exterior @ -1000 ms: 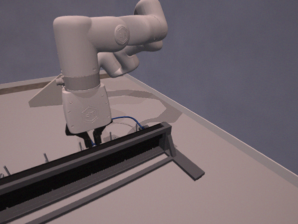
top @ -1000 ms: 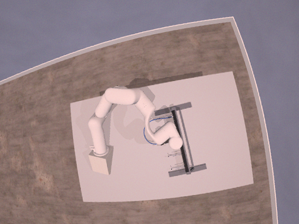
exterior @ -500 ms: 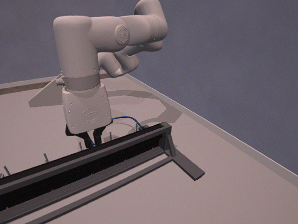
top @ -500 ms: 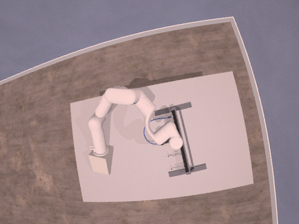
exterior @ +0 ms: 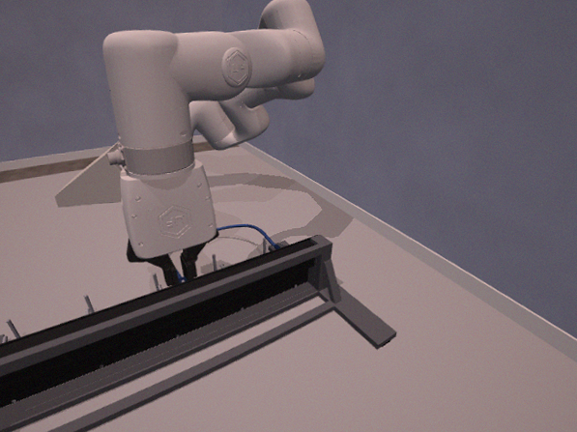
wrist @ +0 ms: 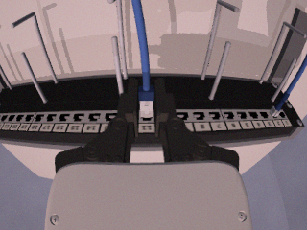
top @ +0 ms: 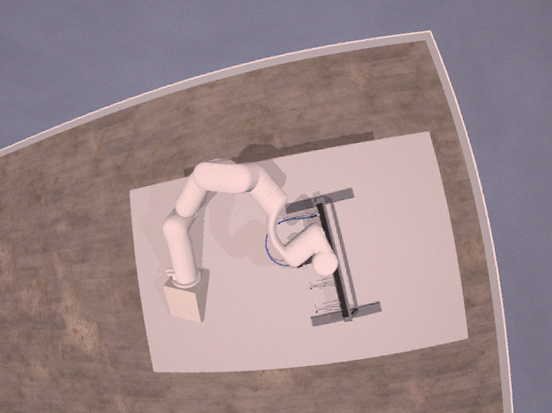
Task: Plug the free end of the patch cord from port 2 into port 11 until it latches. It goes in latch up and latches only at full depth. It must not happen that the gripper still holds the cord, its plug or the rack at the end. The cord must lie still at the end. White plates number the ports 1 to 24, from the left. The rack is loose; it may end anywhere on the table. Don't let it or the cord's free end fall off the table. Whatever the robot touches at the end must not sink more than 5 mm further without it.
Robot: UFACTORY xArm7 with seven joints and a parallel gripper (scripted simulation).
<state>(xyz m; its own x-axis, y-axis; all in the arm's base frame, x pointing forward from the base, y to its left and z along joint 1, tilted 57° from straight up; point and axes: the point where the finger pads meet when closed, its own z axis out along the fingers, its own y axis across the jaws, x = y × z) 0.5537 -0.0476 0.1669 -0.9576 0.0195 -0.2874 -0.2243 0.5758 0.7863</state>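
Right now the plug is 1 cm ahead of my hand and 1 cm below it.
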